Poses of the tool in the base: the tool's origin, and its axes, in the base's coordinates. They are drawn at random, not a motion.
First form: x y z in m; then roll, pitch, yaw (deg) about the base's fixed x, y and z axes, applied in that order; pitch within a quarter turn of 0, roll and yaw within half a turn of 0.
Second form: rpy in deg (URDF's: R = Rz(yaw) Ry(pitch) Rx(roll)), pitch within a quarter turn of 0, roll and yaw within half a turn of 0; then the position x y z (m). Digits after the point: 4 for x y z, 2 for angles.
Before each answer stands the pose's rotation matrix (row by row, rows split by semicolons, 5 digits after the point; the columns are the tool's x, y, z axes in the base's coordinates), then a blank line. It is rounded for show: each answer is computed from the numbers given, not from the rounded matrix.
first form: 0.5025 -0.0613 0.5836 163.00 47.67 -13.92
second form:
0.65362 -0.02026 -0.75655; -0.16200 -0.98022 -0.11371; -0.73928 0.19688 -0.64398

163.00 47.67 -13.92 0.5025 -0.0613 0.5836
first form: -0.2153 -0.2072 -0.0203 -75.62 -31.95 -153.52
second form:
-0.75949 -0.34809 0.54955; -0.37834 -0.45086 -0.80845; 0.52918 -0.82193 0.21073

-75.62 -31.95 -153.52 -0.2153 -0.2072 -0.0203
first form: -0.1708 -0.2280 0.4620 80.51 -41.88 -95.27
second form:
-0.06839 0.22466 -0.97204; -0.74140 0.64051 0.20019; 0.66757 0.73436 0.12276

80.51 -41.88 -95.27 -0.1708 -0.2280 0.4620
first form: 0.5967 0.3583 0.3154 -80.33 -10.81 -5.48
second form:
0.97777 0.20008 0.06278; -0.09380 0.14955 0.98429; 0.18755 -0.96830 0.16499

-80.33 -10.81 -5.48 0.5967 0.3583 0.3154
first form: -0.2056 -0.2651 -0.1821 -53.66 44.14 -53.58
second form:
0.42606 0.14379 0.89319; -0.57748 0.80322 0.14616; -0.69641 -0.57807 0.42526

-53.66 44.14 -53.58 -0.2056 -0.2651 -0.1821
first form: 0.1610 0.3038 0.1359 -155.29 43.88 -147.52
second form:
-0.60805 -0.24340 0.75567; -0.38707 0.92194 -0.01450; -0.69315 -0.30131 -0.65479

-155.29 43.88 -147.52 0.1610 0.3038 0.1359
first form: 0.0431 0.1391 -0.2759 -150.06 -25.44 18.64
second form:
0.85567 0.48011 0.19319; 0.28863 -0.75257 0.59189; 0.42957 -0.45070 -0.78252

-150.06 -25.44 18.64 0.0431 0.1391 -0.2759
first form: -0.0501 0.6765 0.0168 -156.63 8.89 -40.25
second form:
0.75406 -0.63990 0.14802; -0.63836 -0.66101 0.39441; -0.15454 -0.39190 -0.90693

-156.63 8.89 -40.25 -0.0501 0.6765 0.0168
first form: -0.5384 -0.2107 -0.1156 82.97 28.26 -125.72
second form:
-0.51424 -0.17498 -0.83961; -0.71511 -0.45297 0.53239; -0.47347 0.87419 0.10780

82.97 28.26 -125.72 -0.5384 -0.2107 -0.1156
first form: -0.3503 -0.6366 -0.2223 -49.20 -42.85 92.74
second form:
-0.03505 -0.67728 -0.73489; 0.73230 0.48299 -0.48006; 0.68008 -0.55498 0.47905

-49.20 -42.85 92.74 -0.3503 -0.6366 -0.2223
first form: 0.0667 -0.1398 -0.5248 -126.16 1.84 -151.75
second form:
-0.88044 -0.25644 0.39883; -0.47308 0.53203 -0.70224; -0.03211 -0.80696 -0.58974

-126.16 1.84 -151.75 0.0667 -0.1398 -0.5248
